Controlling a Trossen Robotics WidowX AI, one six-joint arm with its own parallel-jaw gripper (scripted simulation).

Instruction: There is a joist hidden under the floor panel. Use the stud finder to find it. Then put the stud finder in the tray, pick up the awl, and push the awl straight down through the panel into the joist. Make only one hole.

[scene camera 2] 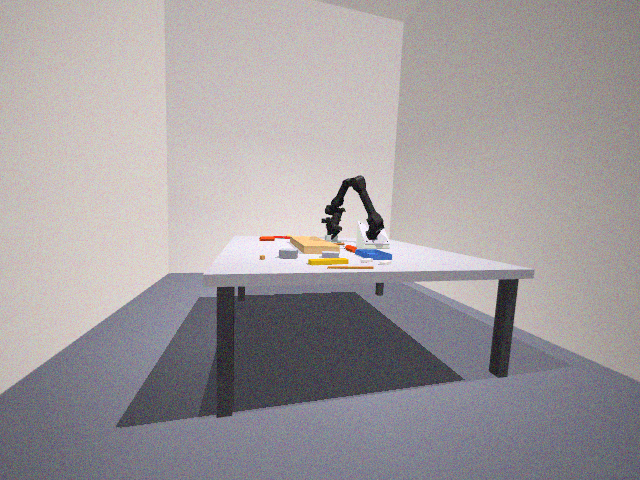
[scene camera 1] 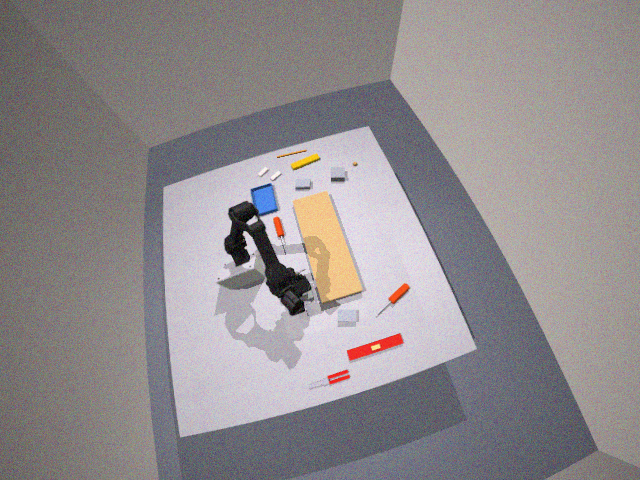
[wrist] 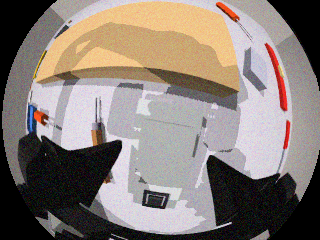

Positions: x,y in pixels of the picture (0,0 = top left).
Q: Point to a grey block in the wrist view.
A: At 255,69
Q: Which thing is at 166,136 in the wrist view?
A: A grey stud finder.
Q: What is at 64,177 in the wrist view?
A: My gripper.
